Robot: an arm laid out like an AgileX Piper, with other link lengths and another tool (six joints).
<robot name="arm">
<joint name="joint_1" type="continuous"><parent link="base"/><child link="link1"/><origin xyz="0 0 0.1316"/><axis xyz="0 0 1"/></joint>
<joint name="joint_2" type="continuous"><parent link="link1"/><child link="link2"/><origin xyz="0 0 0"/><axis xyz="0 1 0"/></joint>
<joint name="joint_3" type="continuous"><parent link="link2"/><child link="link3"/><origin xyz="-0.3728 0 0.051"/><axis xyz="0 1 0"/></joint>
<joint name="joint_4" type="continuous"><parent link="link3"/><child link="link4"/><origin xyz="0.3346 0 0.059"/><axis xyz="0.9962 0 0.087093"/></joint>
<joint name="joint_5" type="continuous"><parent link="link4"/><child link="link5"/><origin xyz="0 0 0"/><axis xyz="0 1 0"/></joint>
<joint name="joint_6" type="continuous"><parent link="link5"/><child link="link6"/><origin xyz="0.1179 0 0.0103"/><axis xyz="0.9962 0 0.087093"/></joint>
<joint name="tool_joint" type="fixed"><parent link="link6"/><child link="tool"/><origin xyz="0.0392 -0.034 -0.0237" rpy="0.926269 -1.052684 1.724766"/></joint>
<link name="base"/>
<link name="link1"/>
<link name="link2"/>
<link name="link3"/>
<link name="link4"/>
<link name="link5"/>
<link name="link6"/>
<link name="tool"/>
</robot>
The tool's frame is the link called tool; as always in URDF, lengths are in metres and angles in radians. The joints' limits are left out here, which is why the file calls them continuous.
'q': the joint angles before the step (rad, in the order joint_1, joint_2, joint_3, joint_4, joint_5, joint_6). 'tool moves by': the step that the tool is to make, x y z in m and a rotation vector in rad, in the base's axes. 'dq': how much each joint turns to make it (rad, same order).
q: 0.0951 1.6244 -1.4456 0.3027 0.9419 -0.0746
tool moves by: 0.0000 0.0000 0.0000 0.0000 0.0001 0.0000
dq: 0.0000 0.0000 -0.0001 0.0000 0.0001 0.0000
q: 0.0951 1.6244 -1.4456 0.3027 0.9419 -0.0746
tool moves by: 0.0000 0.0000 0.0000 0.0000 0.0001 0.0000
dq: 0.0000 0.0000 -0.0001 0.0000 0.0001 0.0000
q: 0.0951 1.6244 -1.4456 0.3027 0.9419 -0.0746
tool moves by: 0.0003 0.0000 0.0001 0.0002 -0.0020 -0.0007
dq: 0.0000 0.0000 0.0001 0.0000 -0.0022 0.0001
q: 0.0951 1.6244 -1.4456 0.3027 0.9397 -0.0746
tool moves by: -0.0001 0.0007 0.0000 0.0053 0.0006 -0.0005
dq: -0.0002 -0.0001 0.0002 0.0055 0.0000 -0.0002
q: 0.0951 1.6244 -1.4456 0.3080 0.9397 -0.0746
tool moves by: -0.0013 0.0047 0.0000 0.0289 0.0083 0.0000
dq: 0.0009 -0.0001 0.0000 0.0295 0.0058 0.0000
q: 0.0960 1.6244 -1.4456 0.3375 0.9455 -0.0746
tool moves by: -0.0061 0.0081 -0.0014 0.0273 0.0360 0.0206
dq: 0.0071 0.0001 0.0000 0.0321 0.0366 -0.0047
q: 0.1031 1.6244 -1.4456 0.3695 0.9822 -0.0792
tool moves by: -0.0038 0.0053 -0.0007 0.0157 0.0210 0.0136
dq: 0.0055 -0.0001 0.0003 0.0183 0.0212 -0.0023
